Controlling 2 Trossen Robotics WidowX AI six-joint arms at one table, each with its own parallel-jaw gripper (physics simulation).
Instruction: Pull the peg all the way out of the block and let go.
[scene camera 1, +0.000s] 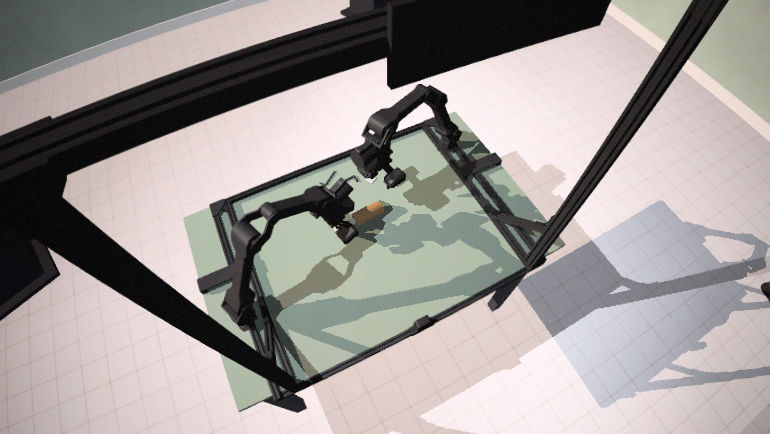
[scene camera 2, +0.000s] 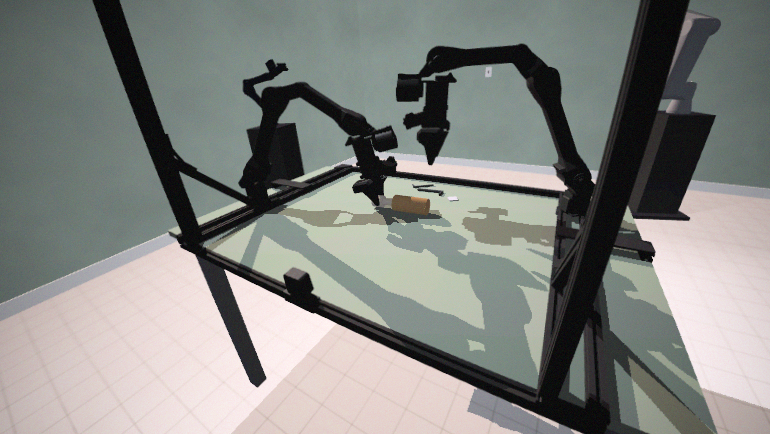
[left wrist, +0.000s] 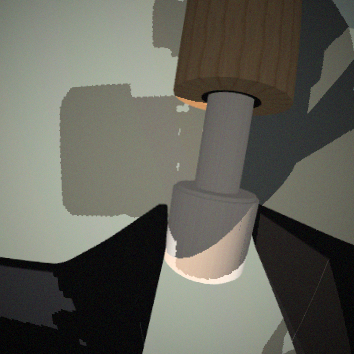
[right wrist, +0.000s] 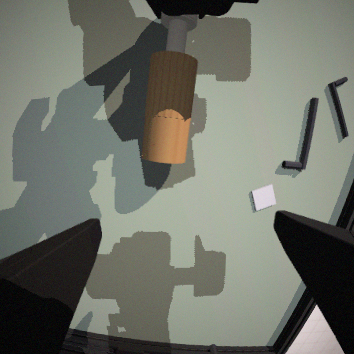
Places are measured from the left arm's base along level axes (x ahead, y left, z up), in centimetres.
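Where they show: left gripper, fingertip midpoint: (scene camera 1: 342, 228) (scene camera 2: 380, 202) (left wrist: 208, 212) (right wrist: 179, 14); right gripper, fingertip midpoint: (scene camera 1: 379, 179) (scene camera 2: 433, 160) (right wrist: 188, 223); left arm's base, origin of the base link: (scene camera 1: 244, 316) (scene camera 2: 258, 200); right arm's base, origin of the base link: (scene camera 1: 447, 144) (scene camera 2: 573, 210).
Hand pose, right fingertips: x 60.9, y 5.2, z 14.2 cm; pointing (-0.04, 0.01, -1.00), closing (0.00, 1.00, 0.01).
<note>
Things, the pixels of their top centre, and the offset from my right fingertips. "spot": a spot on its surface instead. Level surfaces: height alone.
- wooden cylinder, middle of its top: (right wrist: 168, 108) (scene camera 2: 410, 197) (scene camera 1: 367, 209) dx -6.5, dy -0.8, dz -11.2 cm
- grey peg, middle of its top: (left wrist: 235, 124) (right wrist: 176, 39) (scene camera 2: 390, 196) dx -13.2, dy +0.2, dz -11.9 cm
- small white square, surface spot: (right wrist: 263, 197) (scene camera 2: 452, 198) spot: dx +5.0, dy +11.8, dz -15.8 cm
- green table top, its level: dz -16.2 cm
The block, a wooden cylinder (scene camera 1: 368, 213) (scene camera 2: 410, 204) (left wrist: 237, 45) (right wrist: 170, 107), lies on its side near the middle of the table. The grey peg (scene camera 2: 384, 201) (left wrist: 225, 142) (right wrist: 176, 36) sticks out of the hole in its left end; the inner part of the shaft is hidden in the block. My left gripper (scene camera 2: 379, 202) (left wrist: 208, 212) is shut on the peg's wide head, with a finger on each side. My right gripper (scene camera 2: 430, 162) (right wrist: 188, 223) is open and empty, pointing down above the table, to the right of the block in scene camera 2.
Two dark L-shaped rods (right wrist: 308, 135) (right wrist: 339, 110) and a small white square (right wrist: 263, 197) (scene camera 2: 452, 198) lie on the green table top (scene camera 1: 301, 253) behind the block in scene camera 2. A black frame (scene camera 1: 366, 350) runs around the table, with upright posts at its corners.
</note>
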